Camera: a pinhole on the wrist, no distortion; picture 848 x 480 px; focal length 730.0 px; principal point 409.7 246.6 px. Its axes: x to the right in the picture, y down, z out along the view. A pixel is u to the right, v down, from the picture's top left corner.
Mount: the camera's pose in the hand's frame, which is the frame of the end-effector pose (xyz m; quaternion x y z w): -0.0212 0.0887 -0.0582 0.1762 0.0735 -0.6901 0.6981
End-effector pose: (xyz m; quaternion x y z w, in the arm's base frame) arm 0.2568 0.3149 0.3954 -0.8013 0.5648 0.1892 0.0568
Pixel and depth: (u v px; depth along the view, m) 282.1 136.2 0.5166
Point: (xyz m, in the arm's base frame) 0.1054 0.6051 0.0526
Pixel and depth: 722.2 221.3 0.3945
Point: 0.3647 0.5379 0.1730
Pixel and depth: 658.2 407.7 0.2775
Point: 0.3061 0.3995 0.2205
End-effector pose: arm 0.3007 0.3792 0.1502 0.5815 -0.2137 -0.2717 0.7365
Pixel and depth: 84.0 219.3 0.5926
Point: -0.1485 0.0616 0.4125
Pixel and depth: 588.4 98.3 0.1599
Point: 0.1983 0.3737 0.1640
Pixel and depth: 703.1 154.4 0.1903
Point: 0.1852 0.3499 0.1234
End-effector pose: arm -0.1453 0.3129 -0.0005 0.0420 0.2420 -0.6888 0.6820
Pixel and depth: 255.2 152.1 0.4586
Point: -0.0084 0.2968 0.3957
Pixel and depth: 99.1 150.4 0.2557
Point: 0.0168 0.3219 0.1940
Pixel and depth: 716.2 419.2 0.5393
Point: -0.3441 0.1144 0.4072
